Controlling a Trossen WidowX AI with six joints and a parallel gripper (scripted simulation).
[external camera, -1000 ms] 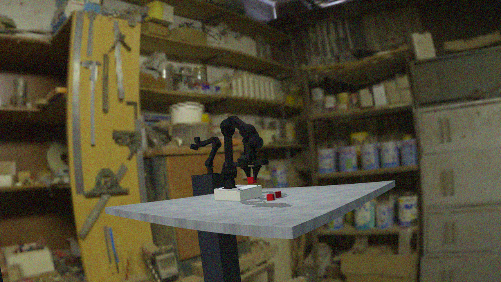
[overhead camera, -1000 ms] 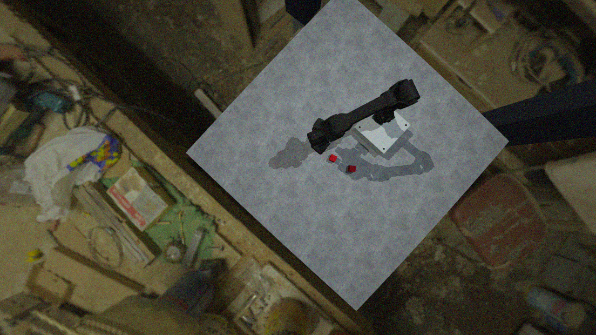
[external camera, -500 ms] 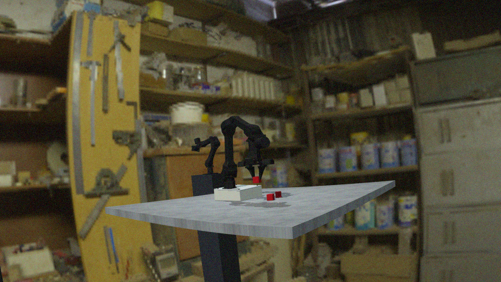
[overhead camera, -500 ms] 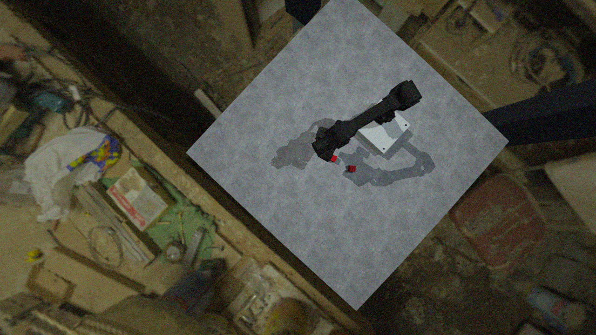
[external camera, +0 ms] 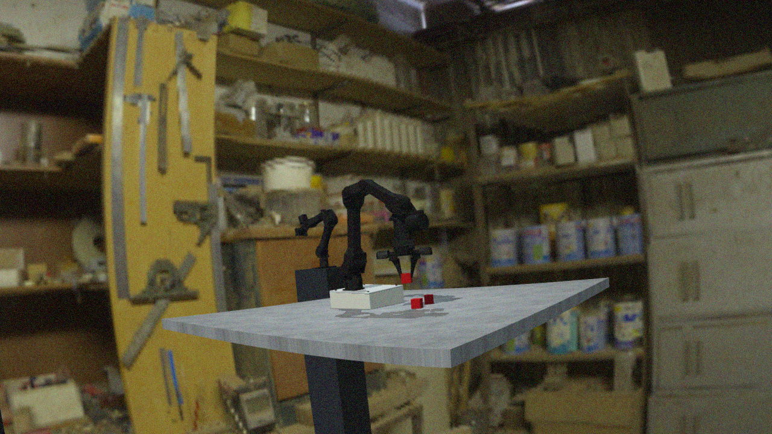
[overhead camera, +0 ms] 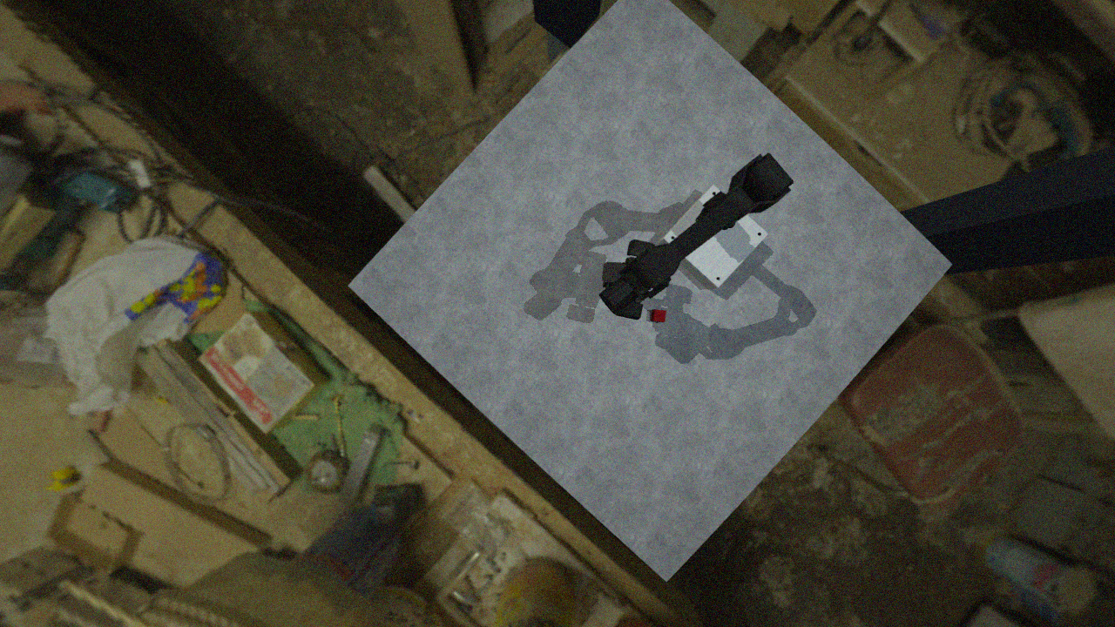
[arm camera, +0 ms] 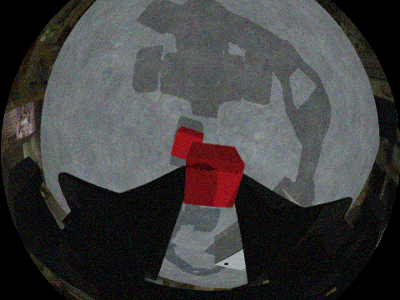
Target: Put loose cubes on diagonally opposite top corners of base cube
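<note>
My gripper tip is 9 cm above the red cube, 2 cm to the right of it and 2 cm short of it.
</note>
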